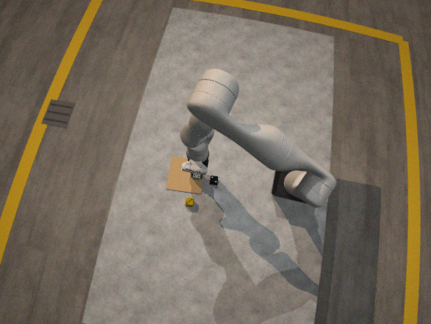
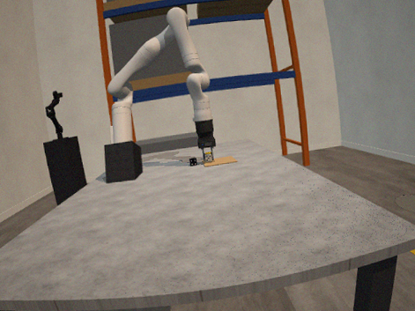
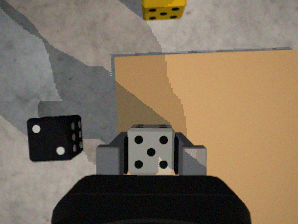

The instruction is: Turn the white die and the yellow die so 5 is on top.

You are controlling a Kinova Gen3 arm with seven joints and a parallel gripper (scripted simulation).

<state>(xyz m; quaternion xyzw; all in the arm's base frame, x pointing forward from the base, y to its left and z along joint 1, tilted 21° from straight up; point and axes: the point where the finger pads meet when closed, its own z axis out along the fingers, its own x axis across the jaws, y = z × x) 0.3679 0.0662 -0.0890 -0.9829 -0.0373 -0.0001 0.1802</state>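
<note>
Right now the white die is right at my hand. The rest, counted from my hand: tan mat (4 cm ahead, 3 cm below); black die (7 cm behind, 1 cm below); yellow die (11 cm to the left, 1 cm below).
</note>
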